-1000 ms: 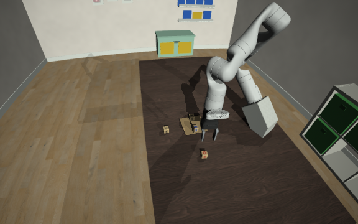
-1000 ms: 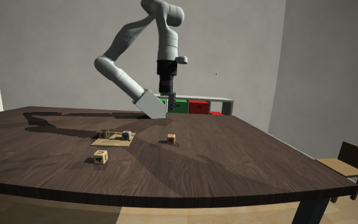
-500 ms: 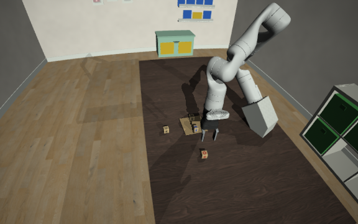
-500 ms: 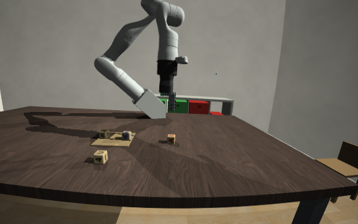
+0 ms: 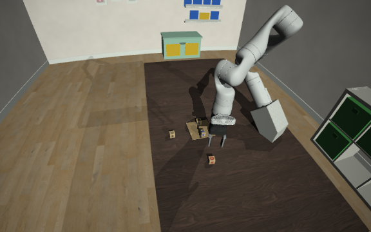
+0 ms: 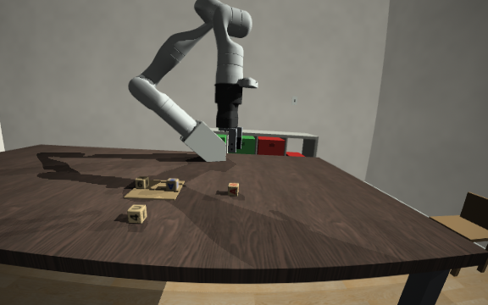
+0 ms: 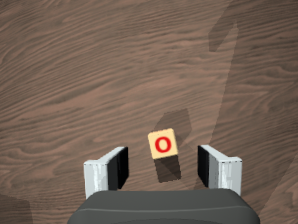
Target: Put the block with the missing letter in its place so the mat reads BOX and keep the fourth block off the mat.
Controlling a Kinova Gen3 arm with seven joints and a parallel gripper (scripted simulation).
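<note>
Now: hand 14 cm above the o block. Also, from my hand: tan mat (23 cm to the right, 15 cm below); then block marked U (21 cm to the right, 17 cm ahead, 14 cm below); then b block (18 cm to the right, 13 cm below).
</note>
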